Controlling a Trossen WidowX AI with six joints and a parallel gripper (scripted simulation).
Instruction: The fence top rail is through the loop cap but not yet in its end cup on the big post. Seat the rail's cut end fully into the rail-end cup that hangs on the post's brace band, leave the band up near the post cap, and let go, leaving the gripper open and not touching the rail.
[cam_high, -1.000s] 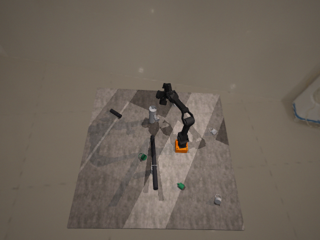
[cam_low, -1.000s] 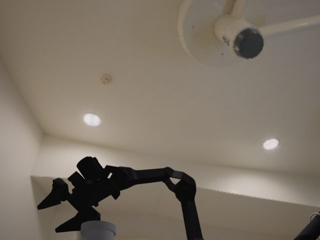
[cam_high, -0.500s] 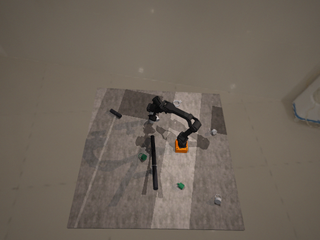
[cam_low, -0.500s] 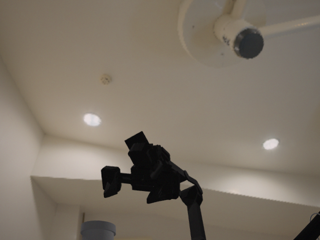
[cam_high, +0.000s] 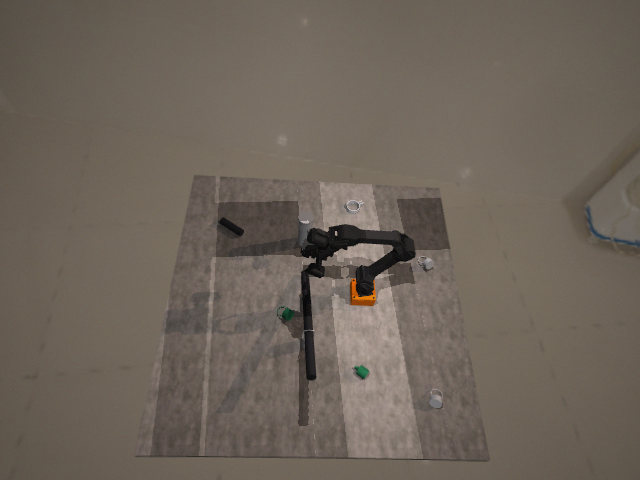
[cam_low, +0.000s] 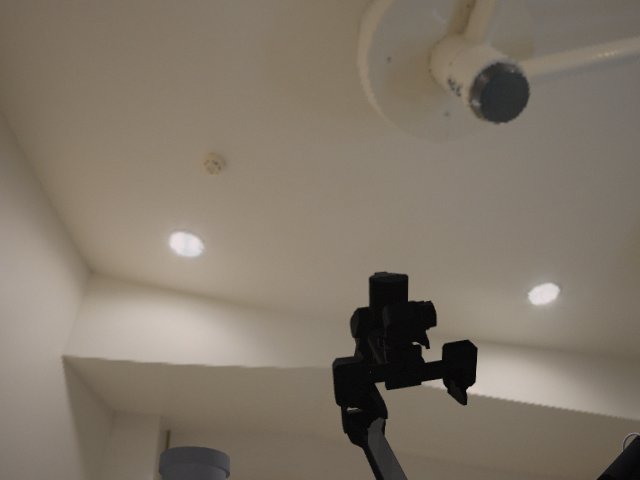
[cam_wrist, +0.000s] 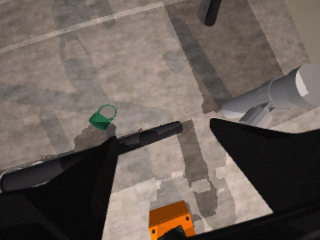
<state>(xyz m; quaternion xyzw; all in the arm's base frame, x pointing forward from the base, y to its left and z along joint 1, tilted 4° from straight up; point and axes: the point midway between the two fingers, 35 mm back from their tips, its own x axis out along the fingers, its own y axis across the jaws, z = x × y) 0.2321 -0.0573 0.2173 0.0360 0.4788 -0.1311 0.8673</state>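
Right now the pale rail-end cup is 60 mm behind my gripper tip, 180 mm to the right of it and 90 mm below it. Also, from my gripper tip: short black cylinder 300 mm ahead, 360 mm to the right, 220 mm below.
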